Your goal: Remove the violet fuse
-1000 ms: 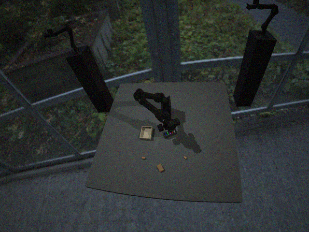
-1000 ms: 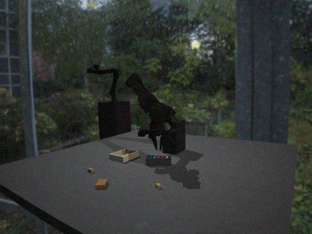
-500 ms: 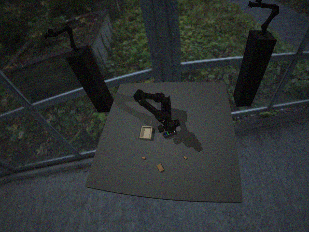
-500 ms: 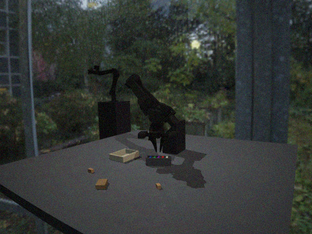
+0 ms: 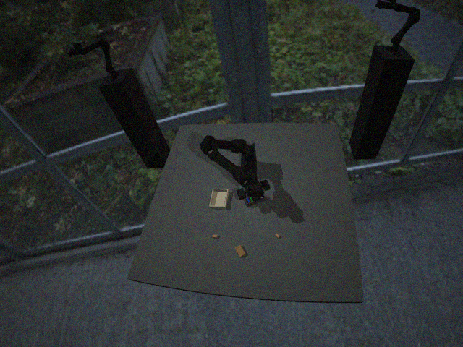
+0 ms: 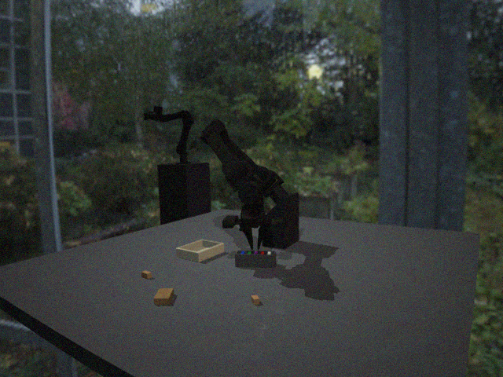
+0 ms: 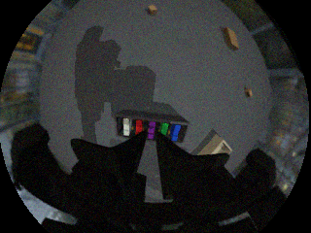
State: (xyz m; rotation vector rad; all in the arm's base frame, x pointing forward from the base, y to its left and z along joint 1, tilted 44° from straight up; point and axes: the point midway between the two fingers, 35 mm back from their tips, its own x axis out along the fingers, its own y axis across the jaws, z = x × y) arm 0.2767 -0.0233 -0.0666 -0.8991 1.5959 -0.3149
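The beige tray is 220 mm to the right of my gripper tip, 50 mm below it and 20 mm behind it.
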